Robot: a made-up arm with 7 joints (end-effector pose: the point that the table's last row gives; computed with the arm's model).
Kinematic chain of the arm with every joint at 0, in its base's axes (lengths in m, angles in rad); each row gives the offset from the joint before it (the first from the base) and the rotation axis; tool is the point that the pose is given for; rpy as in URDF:
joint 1: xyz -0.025 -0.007 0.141 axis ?
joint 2: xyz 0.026 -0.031 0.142 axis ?
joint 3: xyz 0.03 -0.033 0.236 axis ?
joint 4: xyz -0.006 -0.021 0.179 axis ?
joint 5: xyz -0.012 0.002 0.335 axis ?
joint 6: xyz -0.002 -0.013 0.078 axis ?
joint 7: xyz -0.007 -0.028 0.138 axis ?
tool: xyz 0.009 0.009 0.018 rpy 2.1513 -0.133 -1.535
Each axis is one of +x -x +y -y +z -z.
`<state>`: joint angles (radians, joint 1 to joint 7).
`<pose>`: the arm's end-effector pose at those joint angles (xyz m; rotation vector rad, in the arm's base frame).
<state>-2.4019 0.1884 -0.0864 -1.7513 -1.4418 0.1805 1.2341</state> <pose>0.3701 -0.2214 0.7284 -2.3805 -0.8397 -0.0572</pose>
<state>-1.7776 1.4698 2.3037 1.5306 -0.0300 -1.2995 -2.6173</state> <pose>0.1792 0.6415 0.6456 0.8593 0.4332 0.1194</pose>
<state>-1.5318 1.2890 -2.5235 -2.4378 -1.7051 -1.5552 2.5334</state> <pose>0.0955 0.2615 -0.0467 0.9138 -1.7456 2.1083</pose>
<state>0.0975 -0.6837 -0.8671 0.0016 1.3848 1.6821 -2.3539</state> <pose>-0.4267 -0.1706 1.0201 2.9387 0.8650 -0.4292</pose>
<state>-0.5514 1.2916 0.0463 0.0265 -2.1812 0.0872 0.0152</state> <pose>0.8410 0.4622 0.5096 1.6383 1.7251 -0.7023</pose>
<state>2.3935 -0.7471 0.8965 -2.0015 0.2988 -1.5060 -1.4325</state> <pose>0.2044 -0.0304 0.2373 -1.6308 1.0810 0.5117</pose>
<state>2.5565 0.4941 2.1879 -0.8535 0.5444 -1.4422 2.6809</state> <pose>-0.3305 -0.5499 0.6352 -0.5157 -0.4763 2.4558</pose>
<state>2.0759 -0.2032 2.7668 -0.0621 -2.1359 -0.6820 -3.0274</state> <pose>0.0781 0.1801 1.1964 1.0668 -0.8670 -0.7771</pose>
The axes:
joint 1: -z
joint 2: +y
joint 3: -z
joint 4: +y
joint 5: -z
joint 6: +y
joint 7: -z

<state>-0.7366 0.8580 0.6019 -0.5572 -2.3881 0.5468 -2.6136</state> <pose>0.2730 0.4865 1.0086 0.8139 -2.7954 -0.1255</pose>
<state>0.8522 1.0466 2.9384 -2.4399 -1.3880 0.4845 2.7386</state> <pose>0.1381 -0.2124 -0.0796 -0.3063 -0.7497 2.1440</pose>
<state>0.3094 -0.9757 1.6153 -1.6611 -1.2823 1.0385 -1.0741</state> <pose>-0.1196 0.4865 0.6411 0.3619 -1.9805 -0.7497</pose>
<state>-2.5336 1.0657 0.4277 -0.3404 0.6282 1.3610 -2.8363</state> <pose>-0.5438 0.5473 0.8022 0.3897 2.0943 -0.6551</pose>
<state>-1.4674 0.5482 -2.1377 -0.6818 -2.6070 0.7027 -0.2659</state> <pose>0.4707 0.5460 0.8424 0.1531 -0.8384 -1.0151</pose>
